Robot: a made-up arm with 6 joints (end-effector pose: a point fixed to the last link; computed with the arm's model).
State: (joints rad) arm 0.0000 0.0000 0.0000 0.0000 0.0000 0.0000
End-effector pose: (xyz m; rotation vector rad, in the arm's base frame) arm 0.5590 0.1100 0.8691 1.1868 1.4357 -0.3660
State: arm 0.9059 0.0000 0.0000 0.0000 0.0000 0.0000
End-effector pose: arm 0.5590 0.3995 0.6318 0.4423 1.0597 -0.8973
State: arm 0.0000 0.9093 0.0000 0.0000 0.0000 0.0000
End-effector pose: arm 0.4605 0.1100 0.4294 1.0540 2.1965 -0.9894
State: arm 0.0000 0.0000 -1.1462 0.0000 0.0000 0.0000
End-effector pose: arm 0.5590 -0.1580 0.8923 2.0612 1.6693 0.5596
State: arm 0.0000 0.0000 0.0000 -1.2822 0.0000 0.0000
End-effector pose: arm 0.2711 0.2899 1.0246 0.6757 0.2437 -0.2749
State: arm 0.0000 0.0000 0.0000 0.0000 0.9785 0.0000
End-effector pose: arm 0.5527 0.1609 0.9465 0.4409 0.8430 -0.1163
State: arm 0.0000 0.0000 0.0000 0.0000 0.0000 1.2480
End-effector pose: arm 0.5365 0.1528 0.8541 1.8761 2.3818 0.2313
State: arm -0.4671 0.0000 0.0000 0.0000 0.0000 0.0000
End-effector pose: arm 0.5590 -0.0879 0.8691 1.5565 1.5693 -0.0252
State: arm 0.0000 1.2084 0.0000 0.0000 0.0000 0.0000
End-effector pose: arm 0.3482 0.1100 0.3256 0.9565 2.4314 -1.2137
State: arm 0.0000 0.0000 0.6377 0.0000 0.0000 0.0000
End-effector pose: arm 0.5590 0.1969 0.7400 0.6652 1.1854 -0.7572
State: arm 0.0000 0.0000 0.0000 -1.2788 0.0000 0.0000
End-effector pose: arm 0.2720 0.2892 1.0248 0.6772 0.2467 -0.2752
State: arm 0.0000 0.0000 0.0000 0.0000 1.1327 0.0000
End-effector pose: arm 0.5455 0.1721 0.9540 0.3268 0.7451 -0.0785
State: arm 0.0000 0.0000 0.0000 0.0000 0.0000 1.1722
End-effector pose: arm 0.5382 0.1501 0.8532 1.8374 2.3268 0.1841
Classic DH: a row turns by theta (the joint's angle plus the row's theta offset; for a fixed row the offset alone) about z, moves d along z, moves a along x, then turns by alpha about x. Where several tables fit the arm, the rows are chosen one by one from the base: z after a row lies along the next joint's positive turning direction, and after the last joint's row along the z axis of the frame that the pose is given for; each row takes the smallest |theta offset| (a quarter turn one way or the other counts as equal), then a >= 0, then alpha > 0; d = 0 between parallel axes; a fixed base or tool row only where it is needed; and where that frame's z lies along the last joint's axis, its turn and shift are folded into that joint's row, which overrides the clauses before.
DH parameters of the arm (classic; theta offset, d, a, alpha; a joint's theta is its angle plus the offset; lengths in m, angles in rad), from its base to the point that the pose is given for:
base (fixed): 1.5708 0.453 0.011 -1.5708
joint 1: -1.5708 -0.06 0.297 -1.5708
joint 2: 0 -0.053 -0.077 1.5708
joint 3: -0.1537 -0.0552 -0.0019 -2.1815
joint 4: 1.2246 0.5861 0.2097 2.5993
joint 5: -0.8095 0.2759 0.0447 -2.55
joint 6: 1.3664 0.0899 0.0152 1.5136
tool (fixed): 0.2849 0.0406 0 0

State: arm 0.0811 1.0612 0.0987 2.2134 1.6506 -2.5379
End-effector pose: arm 0.0201 0.2456 0.2585 0.0929 0.8321 -0.5508
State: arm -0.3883 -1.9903 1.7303 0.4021 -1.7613 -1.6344
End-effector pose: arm 0.0983 -0.3214 1.1652 2.2845 -0.3978 -1.5384
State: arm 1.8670 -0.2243 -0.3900 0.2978 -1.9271 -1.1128
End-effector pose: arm 0.4378 0.3968 0.2451 0.6871 0.7995 -2.1096
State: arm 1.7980 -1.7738 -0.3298 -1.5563 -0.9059 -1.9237
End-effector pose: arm -0.2878 0.3215 0.1930 0.4649 -1.4490 1.1908
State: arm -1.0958 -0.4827 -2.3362 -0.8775 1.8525 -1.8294
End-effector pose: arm 0.2356 -0.5881 0.1813 1.3042 -0.3619 -2.3370
